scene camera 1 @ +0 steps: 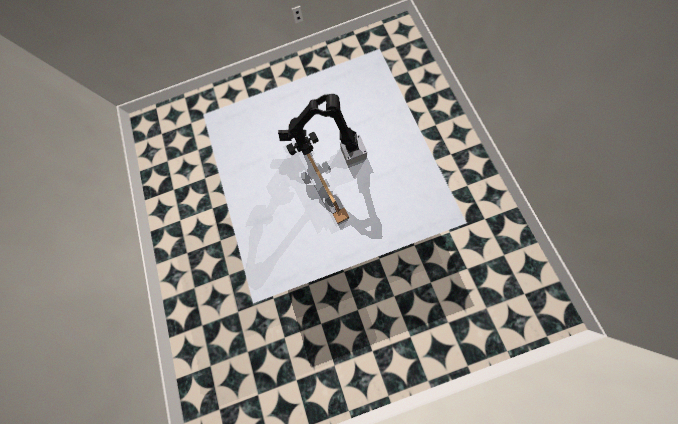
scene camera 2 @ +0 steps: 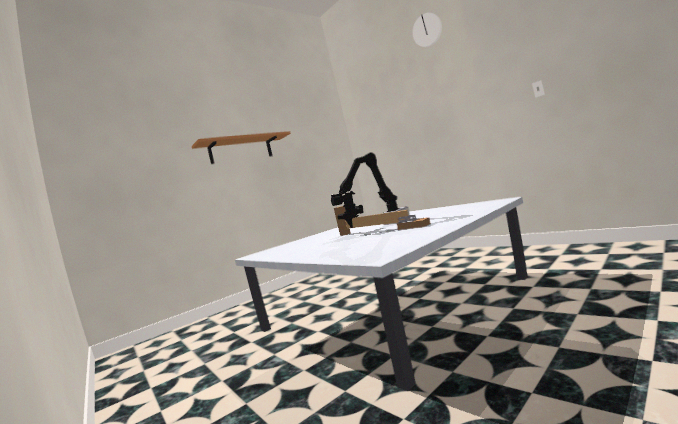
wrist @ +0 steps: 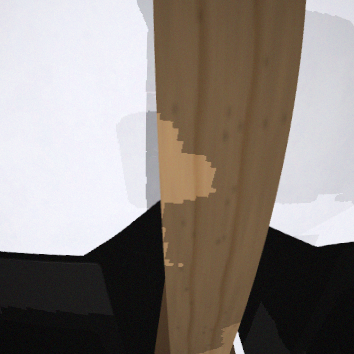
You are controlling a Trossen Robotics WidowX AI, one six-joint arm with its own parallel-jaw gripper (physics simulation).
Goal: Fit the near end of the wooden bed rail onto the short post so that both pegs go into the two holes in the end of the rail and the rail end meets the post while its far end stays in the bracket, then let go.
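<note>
The wooden bed rail runs from my gripper to the grey bracket on a small wooden block. Its far end appears to be in the bracket, low over the table. My gripper points down and is shut on the rail near its near end. The short wooden post stands upright right beside the gripper in scene camera 2; in scene camera 1 the arm hides it. The pegs, the holes and any gap between rail end and post are hidden or too small to tell.
The white table carries everything. The arm's grey base stands to the right of the gripper in scene camera 1. A wooden wall shelf and a clock are on the walls behind.
</note>
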